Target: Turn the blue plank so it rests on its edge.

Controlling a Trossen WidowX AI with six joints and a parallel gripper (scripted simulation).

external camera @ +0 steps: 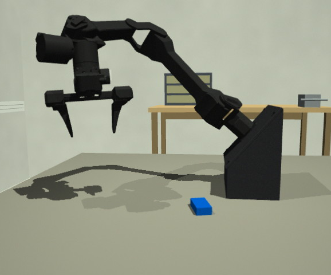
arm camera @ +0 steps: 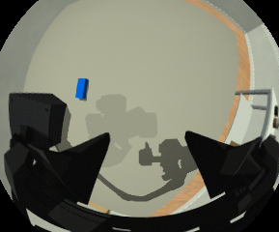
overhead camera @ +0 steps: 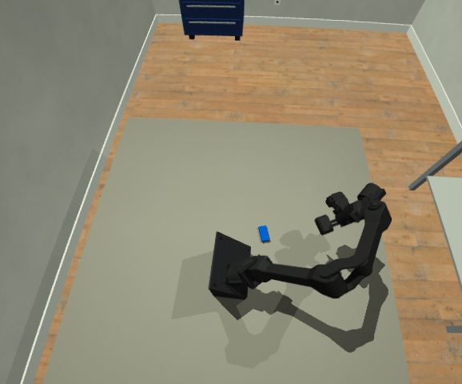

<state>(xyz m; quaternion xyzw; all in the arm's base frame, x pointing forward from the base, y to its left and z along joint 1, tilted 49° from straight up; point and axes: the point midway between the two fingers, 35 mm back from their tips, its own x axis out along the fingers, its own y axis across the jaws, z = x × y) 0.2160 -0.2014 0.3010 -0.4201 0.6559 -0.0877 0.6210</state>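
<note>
Right now the blue plank is 240 mm to the left of my hand and 190 mm below it.
</note>
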